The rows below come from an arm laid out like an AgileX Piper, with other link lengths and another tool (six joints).
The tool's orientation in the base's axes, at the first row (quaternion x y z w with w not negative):
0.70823 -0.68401 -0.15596 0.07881
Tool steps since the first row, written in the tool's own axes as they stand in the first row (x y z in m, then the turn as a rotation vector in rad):
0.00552 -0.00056 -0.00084 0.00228 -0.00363 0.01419
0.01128 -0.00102 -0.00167 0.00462 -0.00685 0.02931
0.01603 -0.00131 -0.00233 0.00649 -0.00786 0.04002
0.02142 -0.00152 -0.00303 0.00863 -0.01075 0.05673
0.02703 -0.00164 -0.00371 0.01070 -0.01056 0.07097
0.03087 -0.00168 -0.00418 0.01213 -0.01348 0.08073
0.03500 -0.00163 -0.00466 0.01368 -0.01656 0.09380
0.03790 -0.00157 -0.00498 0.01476 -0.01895 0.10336
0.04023 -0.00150 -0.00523 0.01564 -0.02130 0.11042
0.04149 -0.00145 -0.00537 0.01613 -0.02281 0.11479
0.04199 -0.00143 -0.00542 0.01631 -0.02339 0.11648
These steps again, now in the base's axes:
0.00089 -0.00554 -0.00002 -0.00120 -0.00063 -0.01476
0.00169 -0.01132 -0.00004 -0.00309 -0.00125 -0.03027
0.00225 -0.01609 -0.00005 -0.00563 -0.00197 -0.04086
0.00277 -0.02151 -0.00007 -0.00836 -0.00225 -0.05774
0.00319 -0.02715 -0.00011 -0.01319 -0.00286 -0.07128
0.00344 -0.03101 -0.00011 -0.01362 -0.00314 -0.08155
0.00362 -0.03516 -0.00011 -0.01498 -0.00319 -0.09500
0.00371 -0.03808 -0.00012 -0.01585 -0.00317 -0.10488
0.00376 -0.04042 -0.00013 -0.01594 -0.00320 -0.11237
0.00378 -0.04169 -0.00012 -0.01594 -0.00317 -0.11702
0.00379 -0.04219 -0.00012 -0.01595 -0.00314 -0.11881

